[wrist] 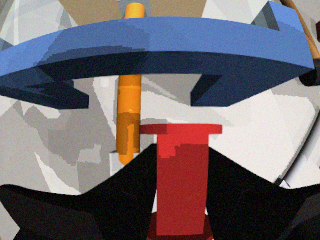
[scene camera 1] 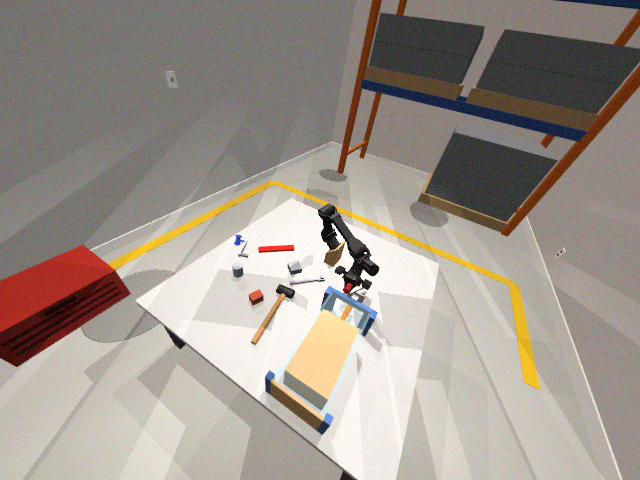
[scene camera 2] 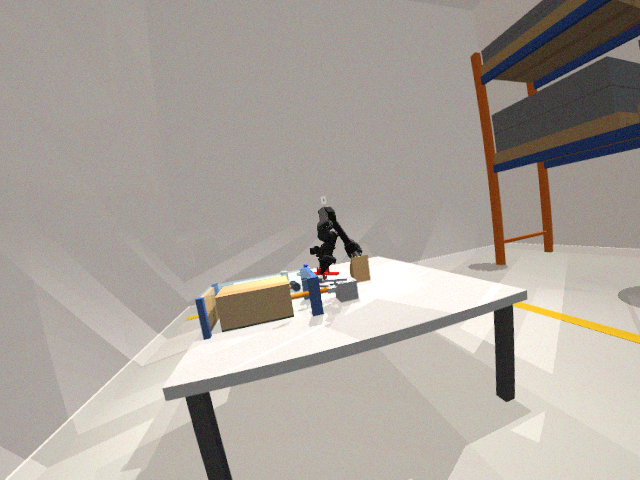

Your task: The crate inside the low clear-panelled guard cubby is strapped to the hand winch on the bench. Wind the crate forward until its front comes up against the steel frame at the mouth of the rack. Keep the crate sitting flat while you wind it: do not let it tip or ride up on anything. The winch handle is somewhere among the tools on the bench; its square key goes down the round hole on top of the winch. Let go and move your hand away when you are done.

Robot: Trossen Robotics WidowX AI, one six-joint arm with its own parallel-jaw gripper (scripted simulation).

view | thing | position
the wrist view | my gripper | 177, 150
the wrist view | frame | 235, 60
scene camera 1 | clear-panelled cubby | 306, 383
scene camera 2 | clear-panelled cubby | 236, 305
